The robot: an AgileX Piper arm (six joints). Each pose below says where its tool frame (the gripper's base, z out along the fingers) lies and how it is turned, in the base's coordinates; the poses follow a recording.
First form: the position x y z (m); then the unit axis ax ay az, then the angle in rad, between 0 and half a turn.
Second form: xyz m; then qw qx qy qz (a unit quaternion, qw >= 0). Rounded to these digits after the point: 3 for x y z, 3 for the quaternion.
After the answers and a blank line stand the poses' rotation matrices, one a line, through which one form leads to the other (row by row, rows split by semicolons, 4 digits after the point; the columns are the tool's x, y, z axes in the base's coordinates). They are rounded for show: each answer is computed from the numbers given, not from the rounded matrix.
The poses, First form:
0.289, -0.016, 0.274, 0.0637, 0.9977, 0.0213, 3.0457
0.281, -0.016, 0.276, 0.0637, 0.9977, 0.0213, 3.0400
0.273, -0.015, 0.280, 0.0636, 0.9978, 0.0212, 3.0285
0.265, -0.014, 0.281, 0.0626, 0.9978, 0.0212, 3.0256
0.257, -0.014, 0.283, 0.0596, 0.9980, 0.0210, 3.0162
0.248, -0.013, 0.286, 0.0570, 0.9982, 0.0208, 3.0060
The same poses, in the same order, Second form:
0.289, -0.016, 0.274, 0.048, 0.064, 0.997, 0.021
0.281, -0.016, 0.276, 0.051, 0.064, 0.996, 0.021
0.273, -0.015, 0.280, 0.057, 0.063, 0.996, 0.021
0.265, -0.014, 0.281, 0.058, 0.062, 0.996, 0.021
0.257, -0.014, 0.283, 0.063, 0.059, 0.996, 0.021
0.248, -0.013, 0.286, 0.068, 0.057, 0.996, 0.021

-0.9873 0.1248 0.0982; 0.1289 0.9910 0.0363; -0.0928 0.0485 -0.9945
-0.9867 0.1246 0.1039; 0.1290 0.9910 0.0359; -0.0985 0.0489 -0.9939
-0.9855 0.1241 0.1153; 0.1289 0.9910 0.0350; -0.1099 0.0493 -0.9927
-0.9855 0.1221 0.1181; 0.1270 0.9913 0.0349; -0.1128 0.0494 -0.9924
-0.9851 0.1159 0.1273; 0.1211 0.9920 0.0343; -0.1223 0.0492 -0.9913
-0.9844 0.1105 0.1373; 0.1161 0.9927 0.0336; -0.1326 0.0490 -0.9900

